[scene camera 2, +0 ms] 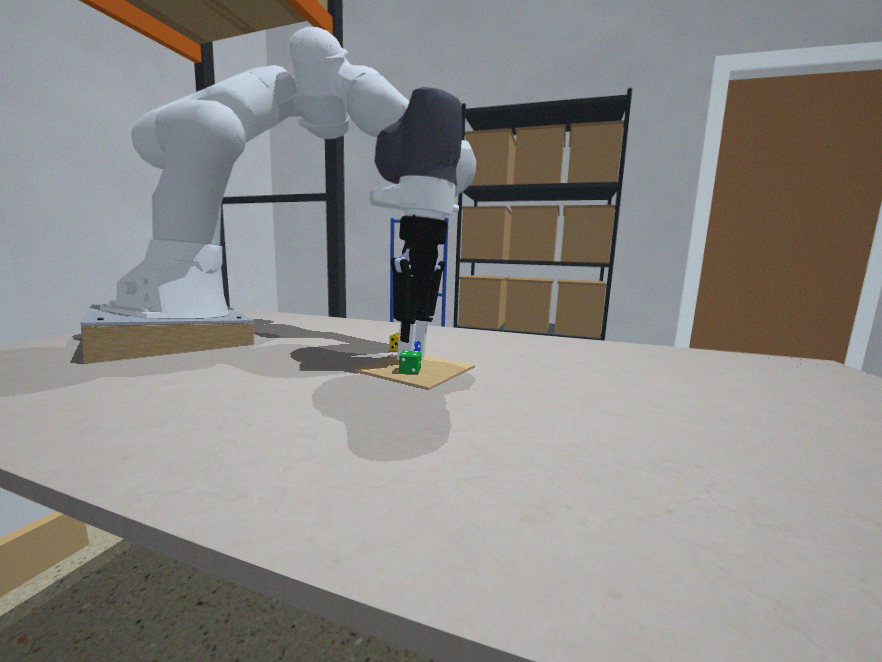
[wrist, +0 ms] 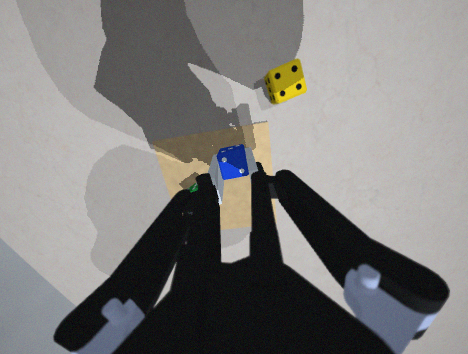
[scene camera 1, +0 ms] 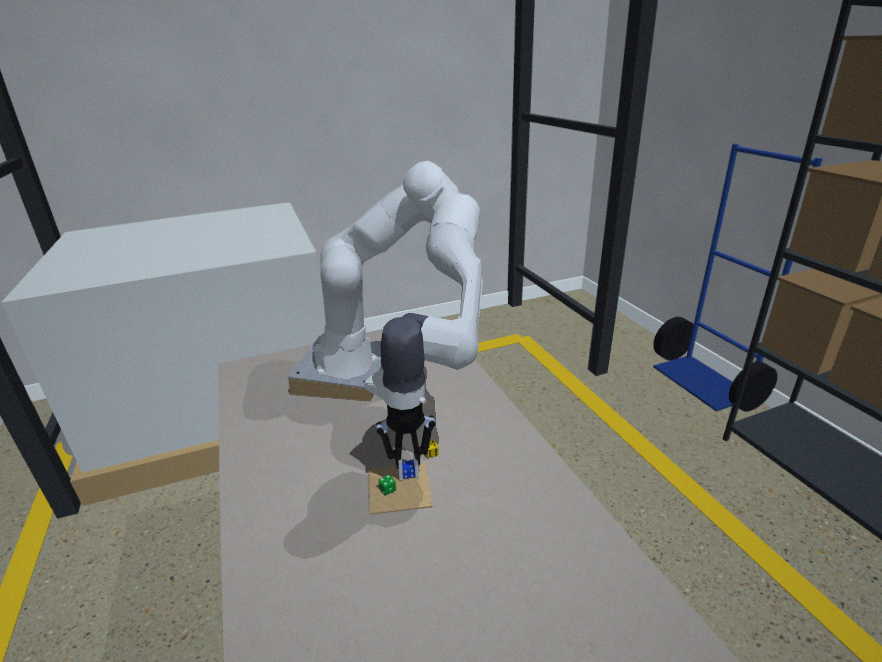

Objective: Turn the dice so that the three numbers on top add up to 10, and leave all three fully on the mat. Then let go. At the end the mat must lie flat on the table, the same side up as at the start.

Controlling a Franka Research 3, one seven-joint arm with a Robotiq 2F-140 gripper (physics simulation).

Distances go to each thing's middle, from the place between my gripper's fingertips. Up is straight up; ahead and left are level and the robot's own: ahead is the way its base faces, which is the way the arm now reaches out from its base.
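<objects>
Positions counted from my hand: tan mat (scene camera 1: 411, 493), 30 mm to the right of it, 20 mm ahead of it and 10 mm below it; yellow die (wrist: 287, 81), 80 mm to the left of it, 50 mm behind it and 10 mm above it; blue die (wrist: 232, 161), 10 mm above it.
</objects>
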